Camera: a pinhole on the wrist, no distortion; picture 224 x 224 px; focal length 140.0 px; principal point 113.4 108.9 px. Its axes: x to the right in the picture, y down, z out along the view. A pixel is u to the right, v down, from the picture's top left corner.
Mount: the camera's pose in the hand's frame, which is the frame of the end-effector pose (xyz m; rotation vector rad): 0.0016 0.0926 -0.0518 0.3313 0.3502 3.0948
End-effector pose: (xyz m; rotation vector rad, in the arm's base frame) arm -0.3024 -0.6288 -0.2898 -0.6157 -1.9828 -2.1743
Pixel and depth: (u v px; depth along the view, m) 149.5 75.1 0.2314
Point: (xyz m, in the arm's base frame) -0.1863 -0.4905 -0.1004
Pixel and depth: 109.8 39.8 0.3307
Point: -0.2071 -0.4360 0.0501
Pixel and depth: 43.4 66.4 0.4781
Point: -0.4175 -0.2986 0.1600
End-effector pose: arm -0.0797 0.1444 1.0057 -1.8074 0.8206 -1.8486
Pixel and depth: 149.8 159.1 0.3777
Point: 0.2723 0.0770 0.9565
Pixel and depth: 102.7 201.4 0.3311
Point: 0.2239 0.0782 1.1049
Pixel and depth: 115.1 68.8 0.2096
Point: 0.0318 -0.0445 0.9016
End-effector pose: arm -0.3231 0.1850 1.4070 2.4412 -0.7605 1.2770
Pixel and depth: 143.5 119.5 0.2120
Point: -0.2837 0.0047 1.3164
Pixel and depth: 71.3 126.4 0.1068
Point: -0.3240 0.0616 1.4271
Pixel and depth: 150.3 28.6 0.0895
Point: -0.3996 0.0394 1.3898
